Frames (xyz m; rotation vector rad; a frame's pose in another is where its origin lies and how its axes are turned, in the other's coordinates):
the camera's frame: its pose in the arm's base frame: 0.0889 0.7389 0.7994 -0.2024 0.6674 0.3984
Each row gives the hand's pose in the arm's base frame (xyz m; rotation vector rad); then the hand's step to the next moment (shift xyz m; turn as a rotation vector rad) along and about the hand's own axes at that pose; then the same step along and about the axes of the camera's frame.
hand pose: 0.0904 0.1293 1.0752 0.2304 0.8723 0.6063
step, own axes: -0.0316 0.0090 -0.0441 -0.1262 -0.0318 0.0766
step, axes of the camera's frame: -0.0397 0.0104 -0.0367 -0.0947 -0.0973 0.0660
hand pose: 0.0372 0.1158 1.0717 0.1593 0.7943 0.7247
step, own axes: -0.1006 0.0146 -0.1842 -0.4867 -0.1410 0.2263
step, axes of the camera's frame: -0.1140 0.0103 -0.1766 -0.3639 -0.3767 0.1833
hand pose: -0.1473 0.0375 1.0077 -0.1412 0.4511 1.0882
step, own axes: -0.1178 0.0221 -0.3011 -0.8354 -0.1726 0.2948
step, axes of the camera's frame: -0.0220 -0.0925 -0.3098 -0.6378 -0.6041 0.2069
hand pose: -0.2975 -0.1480 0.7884 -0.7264 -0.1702 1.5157
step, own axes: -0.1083 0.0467 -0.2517 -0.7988 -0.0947 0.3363
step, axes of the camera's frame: 0.1233 -0.1963 -0.1533 -0.6733 -0.5316 0.1559
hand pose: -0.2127 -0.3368 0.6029 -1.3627 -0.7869 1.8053
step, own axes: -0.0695 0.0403 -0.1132 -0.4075 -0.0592 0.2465
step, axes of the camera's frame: 0.0752 -0.1147 0.0212 -0.4105 -0.2406 0.0623
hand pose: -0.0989 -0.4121 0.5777 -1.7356 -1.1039 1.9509
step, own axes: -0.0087 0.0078 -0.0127 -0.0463 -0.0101 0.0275
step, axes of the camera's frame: 0.0088 -0.0128 0.0076 -0.0478 -0.0251 0.0094
